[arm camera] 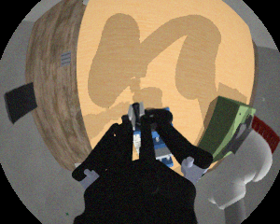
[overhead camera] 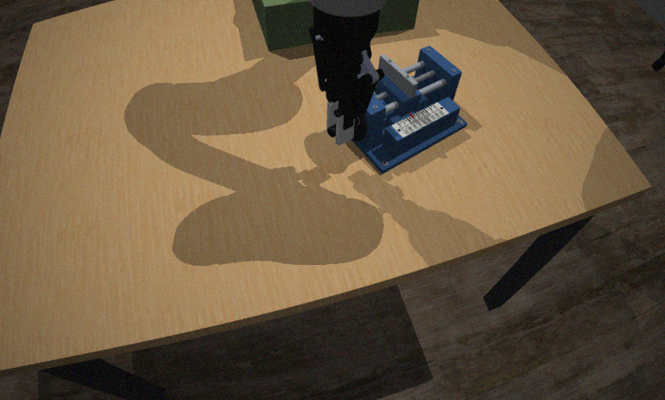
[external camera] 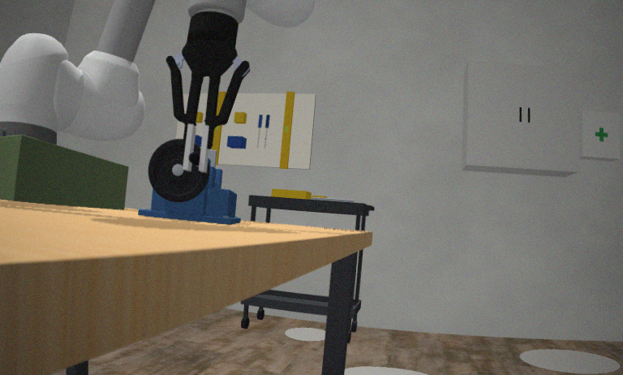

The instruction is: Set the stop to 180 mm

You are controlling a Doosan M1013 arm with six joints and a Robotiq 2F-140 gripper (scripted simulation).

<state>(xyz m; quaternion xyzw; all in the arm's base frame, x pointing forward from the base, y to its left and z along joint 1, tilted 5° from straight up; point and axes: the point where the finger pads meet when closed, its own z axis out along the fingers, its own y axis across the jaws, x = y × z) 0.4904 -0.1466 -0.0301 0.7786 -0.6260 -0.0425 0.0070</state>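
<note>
Now: the stop plate 5 cm behind my hand, 13 cm to the left of it and 2 cm below it. Also, from my hand: handwheel 1 cm behind, 2 cm to the left, 2 cm below.
</note>
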